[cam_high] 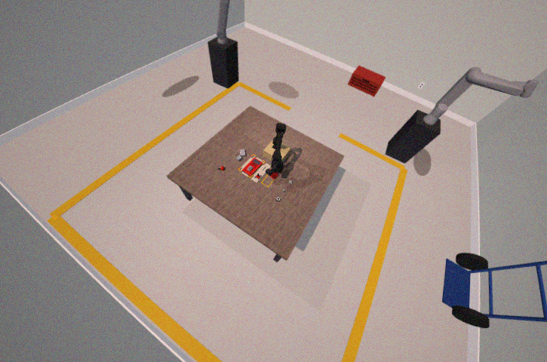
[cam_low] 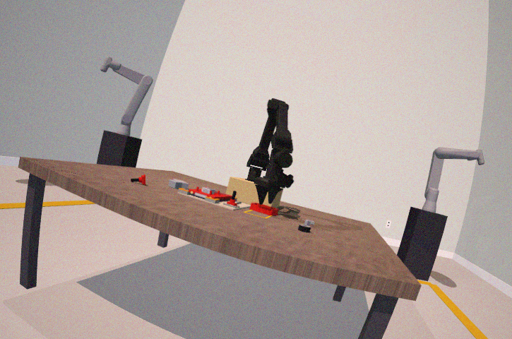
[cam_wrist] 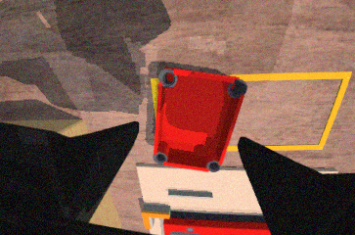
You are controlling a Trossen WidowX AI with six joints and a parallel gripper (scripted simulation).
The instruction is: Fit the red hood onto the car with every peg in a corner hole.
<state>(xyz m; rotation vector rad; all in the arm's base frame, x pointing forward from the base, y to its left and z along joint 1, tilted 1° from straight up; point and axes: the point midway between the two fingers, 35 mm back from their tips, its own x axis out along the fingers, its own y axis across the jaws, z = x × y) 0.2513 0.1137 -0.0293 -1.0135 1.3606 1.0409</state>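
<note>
Right now my gripper tip is 20 mm above the red hood. Also, from my gripper tip: black wheel: 220 mm ahead, 170 mm to the left, 20 mm below; grey engine block: 90 mm ahead, 210 mm to the right, 10 mm below.
</note>
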